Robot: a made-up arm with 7 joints. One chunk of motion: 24 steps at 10 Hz.
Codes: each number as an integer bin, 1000 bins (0 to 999) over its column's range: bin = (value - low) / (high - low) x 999, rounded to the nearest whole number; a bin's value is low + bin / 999 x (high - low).
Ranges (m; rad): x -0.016..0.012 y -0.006..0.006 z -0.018..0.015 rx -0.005..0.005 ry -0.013..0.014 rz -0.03..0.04
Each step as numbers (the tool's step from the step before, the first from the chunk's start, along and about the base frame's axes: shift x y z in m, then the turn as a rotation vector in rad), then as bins.
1 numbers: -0.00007 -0.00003 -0.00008 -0.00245 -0.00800 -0.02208
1 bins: 568 497 542 255 185 113
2 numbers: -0.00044 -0.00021 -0.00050 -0.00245 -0.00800 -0.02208
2 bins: 555 482 530 255 185 113
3 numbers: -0.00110 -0.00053 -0.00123 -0.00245 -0.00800 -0.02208
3 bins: 532 455 508 255 185 113
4 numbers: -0.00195 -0.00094 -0.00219 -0.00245 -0.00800 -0.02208
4 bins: 501 421 479 255 185 113
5 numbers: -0.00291 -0.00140 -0.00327 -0.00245 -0.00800 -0.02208
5 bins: 467 383 446 255 185 113
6 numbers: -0.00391 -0.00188 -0.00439 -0.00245 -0.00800 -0.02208
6 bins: 431 343 412 255 185 113
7 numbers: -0.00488 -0.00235 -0.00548 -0.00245 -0.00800 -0.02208
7 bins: 397 304 379 255 185 113
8 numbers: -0.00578 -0.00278 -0.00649 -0.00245 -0.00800 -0.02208
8 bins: 365 268 348 255 185 113
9 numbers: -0.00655 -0.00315 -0.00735 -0.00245 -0.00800 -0.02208
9 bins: 337 237 322 255 185 113
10 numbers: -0.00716 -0.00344 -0.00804 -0.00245 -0.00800 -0.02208
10 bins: 315 213 302 255 185 113
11 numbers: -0.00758 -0.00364 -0.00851 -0.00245 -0.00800 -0.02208
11 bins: 300 196 287 255 185 113
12 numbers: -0.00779 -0.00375 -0.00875 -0.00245 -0.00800 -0.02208
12 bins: 293 187 280 255 185 113
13 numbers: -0.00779 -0.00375 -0.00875 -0.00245 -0.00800 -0.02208
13 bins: 293 187 280 255 185 113
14 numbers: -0.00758 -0.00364 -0.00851 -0.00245 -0.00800 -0.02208
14 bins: 300 196 287 255 185 113
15 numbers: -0.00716 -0.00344 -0.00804 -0.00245 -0.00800 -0.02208
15 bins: 315 213 302 255 185 113
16 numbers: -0.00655 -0.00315 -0.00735 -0.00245 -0.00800 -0.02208
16 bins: 337 237 322 255 185 113
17 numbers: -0.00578 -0.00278 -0.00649 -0.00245 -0.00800 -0.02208
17 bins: 365 268 348 255 185 113
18 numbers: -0.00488 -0.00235 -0.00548 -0.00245 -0.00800 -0.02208
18 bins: 397 304 379 255 185 113
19 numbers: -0.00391 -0.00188 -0.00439 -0.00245 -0.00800 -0.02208
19 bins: 431 343 412 255 185 113
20 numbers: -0.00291 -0.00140 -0.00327 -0.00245 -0.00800 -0.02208
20 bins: 467 383 446 255 185 113
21 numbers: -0.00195 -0.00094 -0.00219 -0.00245 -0.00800 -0.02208
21 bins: 501 421 479 255 185 113
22 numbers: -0.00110 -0.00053 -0.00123 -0.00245 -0.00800 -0.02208
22 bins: 532 455 508 255 185 113
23 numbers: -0.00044 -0.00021 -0.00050 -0.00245 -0.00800 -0.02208
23 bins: 555 482 530 255 185 113
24 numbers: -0.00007 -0.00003 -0.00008 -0.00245 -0.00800 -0.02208
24 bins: 568 497 542 255 185 113
